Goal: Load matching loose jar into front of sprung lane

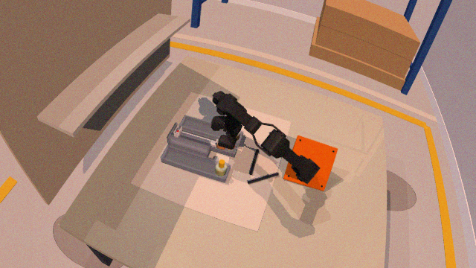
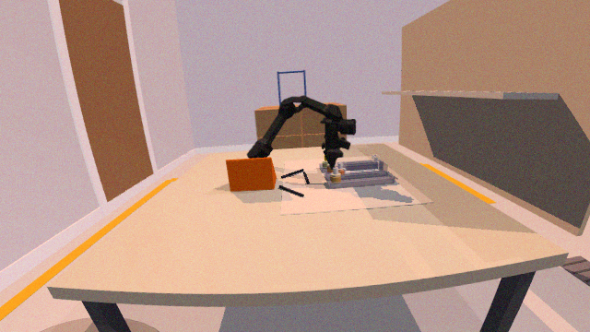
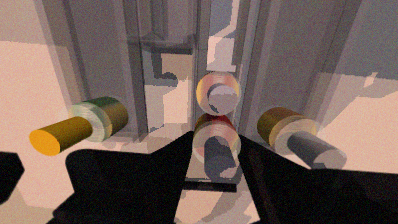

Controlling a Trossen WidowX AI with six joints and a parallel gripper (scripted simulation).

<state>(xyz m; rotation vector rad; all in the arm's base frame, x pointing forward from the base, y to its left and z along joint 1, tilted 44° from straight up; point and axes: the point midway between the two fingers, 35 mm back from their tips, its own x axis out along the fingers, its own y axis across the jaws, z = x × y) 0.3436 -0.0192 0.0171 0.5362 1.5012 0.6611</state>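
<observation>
The grey lane unit is 14 cm ahead of my gripper tip, 4 cm to the left of it and 3 cm below it.
</observation>
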